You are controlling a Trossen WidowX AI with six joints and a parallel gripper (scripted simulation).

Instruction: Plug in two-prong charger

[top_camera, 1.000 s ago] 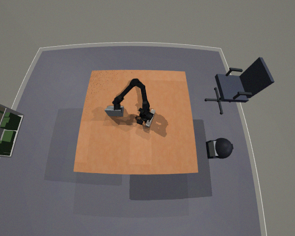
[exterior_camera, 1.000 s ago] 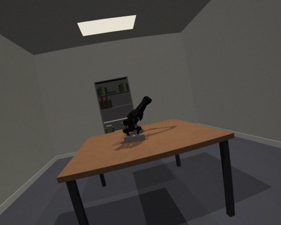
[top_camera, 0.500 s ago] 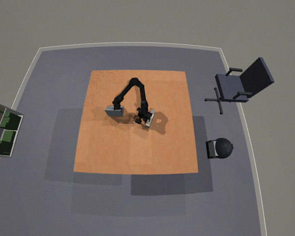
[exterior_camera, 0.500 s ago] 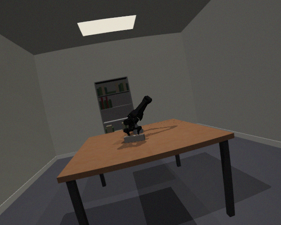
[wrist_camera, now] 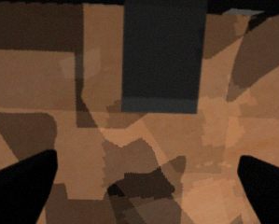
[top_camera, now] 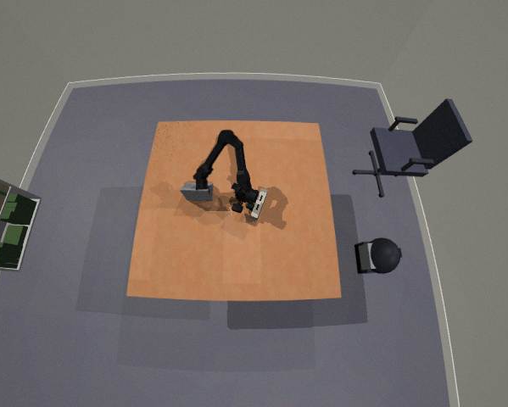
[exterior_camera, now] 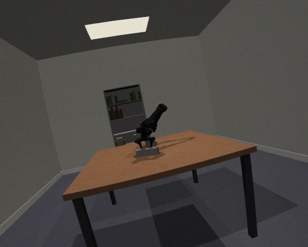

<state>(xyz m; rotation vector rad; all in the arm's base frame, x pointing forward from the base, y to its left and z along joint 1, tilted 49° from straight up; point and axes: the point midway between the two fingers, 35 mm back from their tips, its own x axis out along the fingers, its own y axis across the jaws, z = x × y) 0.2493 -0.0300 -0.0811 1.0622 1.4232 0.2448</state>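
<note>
My gripper tip is now 6 cm short of the two-prong charger, 3 cm to the left of it and 1 cm above it.
</note>
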